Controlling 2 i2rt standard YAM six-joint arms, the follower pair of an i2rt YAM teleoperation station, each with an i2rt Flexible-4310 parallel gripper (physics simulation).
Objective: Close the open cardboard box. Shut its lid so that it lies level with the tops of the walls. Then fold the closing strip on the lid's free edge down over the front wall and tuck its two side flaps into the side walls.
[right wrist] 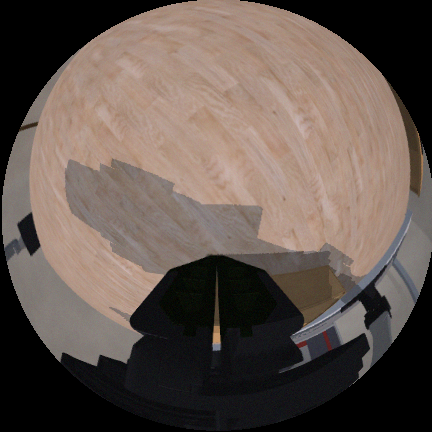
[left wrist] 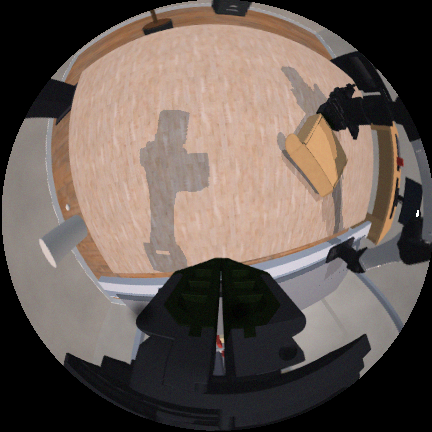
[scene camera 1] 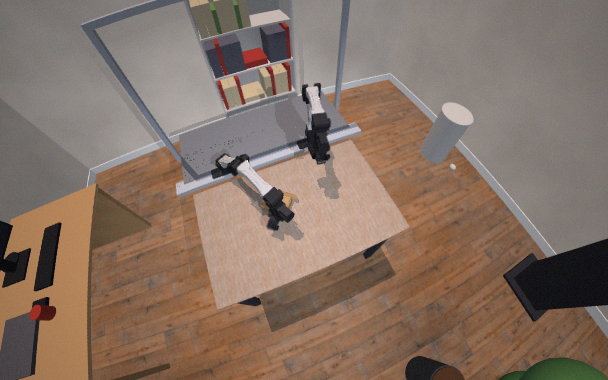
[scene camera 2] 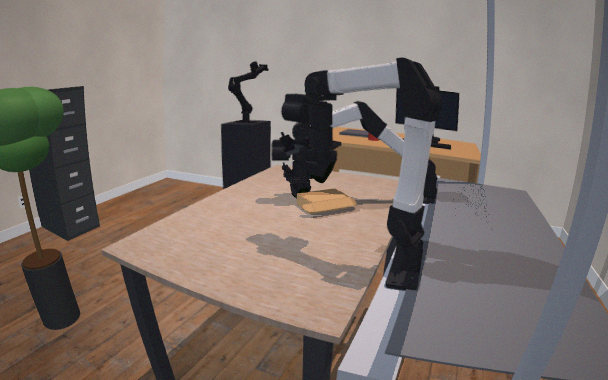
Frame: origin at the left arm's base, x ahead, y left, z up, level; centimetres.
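Seen in the pictures: left gripper, fingertip midpoint: [left wrist: 220, 262] [scene camera 1: 315, 158] [scene camera 2: 321, 182]; right gripper, fingertip midpoint: [right wrist: 216, 260] [scene camera 1: 280, 219]; left arm's base, origin of the base link: [right wrist: 215, 350] [scene camera 1: 311, 141] [scene camera 2: 405, 267]; right arm's base, origin of the base link: [right wrist: 364, 288] [left wrist: 340, 248] [scene camera 1: 226, 170] [scene camera 2: 427, 195].
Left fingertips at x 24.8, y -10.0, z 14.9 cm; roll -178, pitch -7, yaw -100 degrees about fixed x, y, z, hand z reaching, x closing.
Note:
Offsets run from my left fingertips to a thing's middle. "*": to the spot under its first point. Level surfaces: height alone.
The tan cardboard box {dx +7.1, dy -27.2, dz -15.0 cm} [scene camera 1: 289, 201] [scene camera 2: 330, 202] [left wrist: 329, 155] [right wrist: 310, 287] stands on the table. Its lid is down over the box; whether it lies fully level with the walls cannot be told. In the left wrist view, the closing strip {dx +13.3, dy -23.2, dz -15.0 cm} [left wrist: 313, 129] slopes down at the front edge, and a round-ended flap {* dx +8.0, dy -19.2, dz -13.8 cm} [left wrist: 300, 151] shows outside the side wall, not inside it. The flap on the other side is hidden. My right gripper [scene camera 2: 300, 192] [right wrist: 216, 260] is shut and empty, low beside the box's front corner; contact cannot be told. My left gripper [scene camera 2: 320, 179] [left wrist: 220, 262] is shut and empty, high above the table and away from the box.
The wooden table {dz -17.0 cm} [scene camera 1: 240, 260] [scene camera 2: 200, 255] carries the box and shadows of both arms. The station's metal rail {* dx -24.2, dy -19.8, dz -14.8 cm} [scene camera 1: 270, 157] runs along the table's back edge. My right forearm [scene camera 1: 254, 180] reaches over part of the box in scene camera 1.

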